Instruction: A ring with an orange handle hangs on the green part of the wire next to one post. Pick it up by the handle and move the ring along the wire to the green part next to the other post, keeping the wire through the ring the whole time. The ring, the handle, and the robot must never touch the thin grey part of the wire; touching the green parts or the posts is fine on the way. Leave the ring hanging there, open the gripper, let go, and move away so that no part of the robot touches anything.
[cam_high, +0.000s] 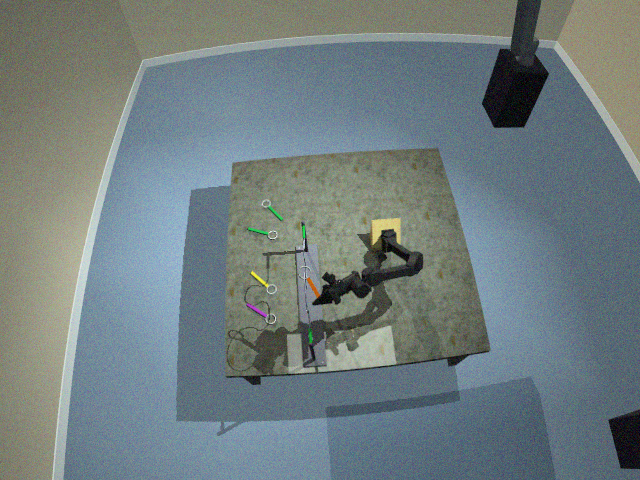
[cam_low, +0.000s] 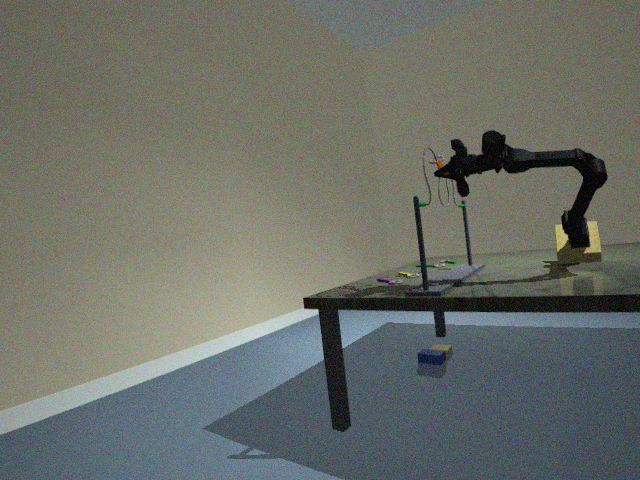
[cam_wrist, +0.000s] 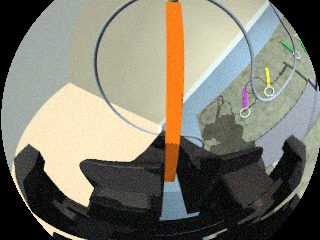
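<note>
Right now my gripper tip is 8 cm to the left of the orange-handled ring and 4 cm below it.
</note>
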